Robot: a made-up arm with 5 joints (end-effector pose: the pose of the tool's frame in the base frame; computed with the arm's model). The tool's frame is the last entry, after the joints. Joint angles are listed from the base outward.
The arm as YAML. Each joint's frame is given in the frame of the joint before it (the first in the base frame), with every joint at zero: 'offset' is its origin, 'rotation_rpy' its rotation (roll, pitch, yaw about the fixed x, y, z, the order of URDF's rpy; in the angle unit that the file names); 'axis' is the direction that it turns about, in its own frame. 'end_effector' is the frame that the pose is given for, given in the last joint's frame.
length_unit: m
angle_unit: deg
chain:
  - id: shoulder
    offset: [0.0, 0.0, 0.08]
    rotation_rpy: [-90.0, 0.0, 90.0]
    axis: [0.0, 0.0, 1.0]
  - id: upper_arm
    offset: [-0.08, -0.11, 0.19]
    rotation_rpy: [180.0, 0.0, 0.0]
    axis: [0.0, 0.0, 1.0]
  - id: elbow
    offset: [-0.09, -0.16, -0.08]
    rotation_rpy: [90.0, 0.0, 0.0]
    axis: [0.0, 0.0, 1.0]
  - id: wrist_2
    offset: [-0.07, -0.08, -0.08]
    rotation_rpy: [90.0, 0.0, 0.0]
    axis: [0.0, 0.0, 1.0]
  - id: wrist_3
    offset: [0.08, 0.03, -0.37]
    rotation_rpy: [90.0, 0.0, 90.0]
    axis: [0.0, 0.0, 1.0]
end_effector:
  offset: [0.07, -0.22, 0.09]
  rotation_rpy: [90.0, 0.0, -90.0]
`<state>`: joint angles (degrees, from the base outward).
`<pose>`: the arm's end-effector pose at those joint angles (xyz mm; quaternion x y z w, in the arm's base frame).
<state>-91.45 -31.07 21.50 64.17 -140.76</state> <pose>-62.1 28.1 -91.0 -0.0926 -0.8695 0.0015 0.4852</pose>
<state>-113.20 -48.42 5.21 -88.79 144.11</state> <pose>-196.3 -174.9 -54.4 0.3419 0.2143 0.9115 0.0794</pose>
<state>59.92 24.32 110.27 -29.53 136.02</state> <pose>-164.5 -186.6 240.4 0.6299 0.3639 -0.2870 0.6233</pose>
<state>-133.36 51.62 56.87 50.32 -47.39</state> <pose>84.8 403.8 141.1 0.8318 0.2500 -0.1237 0.4799</pose>
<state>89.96 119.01 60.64 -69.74 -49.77</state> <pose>-117.5 -434.9 -14.9 0.3953 -0.3956 -0.7052 0.4358</pose>
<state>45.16 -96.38 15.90 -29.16 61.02</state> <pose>108.2 -126.6 378.8 -0.7033 0.1610 -0.4274 0.5448</pose>
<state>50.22 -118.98 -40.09 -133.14 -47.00</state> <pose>264.8 -5.8 217.4 -0.3864 -0.2046 -0.1594 0.8851</pose>
